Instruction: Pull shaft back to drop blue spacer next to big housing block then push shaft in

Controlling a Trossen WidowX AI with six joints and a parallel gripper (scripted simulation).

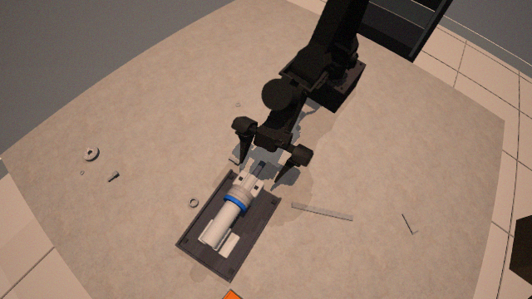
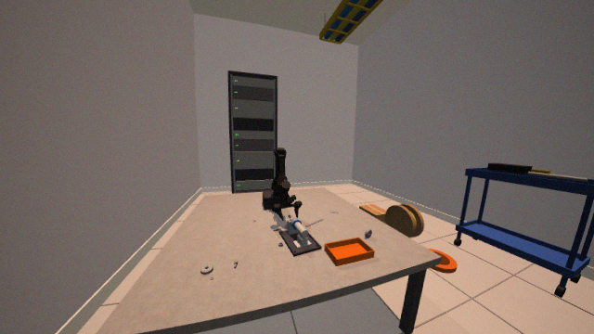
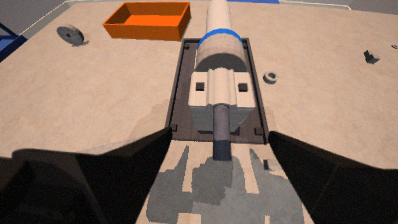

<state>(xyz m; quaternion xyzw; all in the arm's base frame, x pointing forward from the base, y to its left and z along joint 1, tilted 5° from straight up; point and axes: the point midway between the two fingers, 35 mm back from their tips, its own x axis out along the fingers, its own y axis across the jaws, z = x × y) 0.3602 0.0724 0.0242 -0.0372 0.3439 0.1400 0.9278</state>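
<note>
My gripper tip is 5 cm short of the dark grey shaft, 1 cm to the right of it and 1 cm below it. The rest, counted from my gripper tip: grey strip: 17 cm to the left, 7 cm below, 7 cm behind; then blue spacer: 9 cm ahead, 3 cm to the left, 1 cm above; then orange tray: 26 cm to the left, 26 cm ahead, 6 cm below.
</note>
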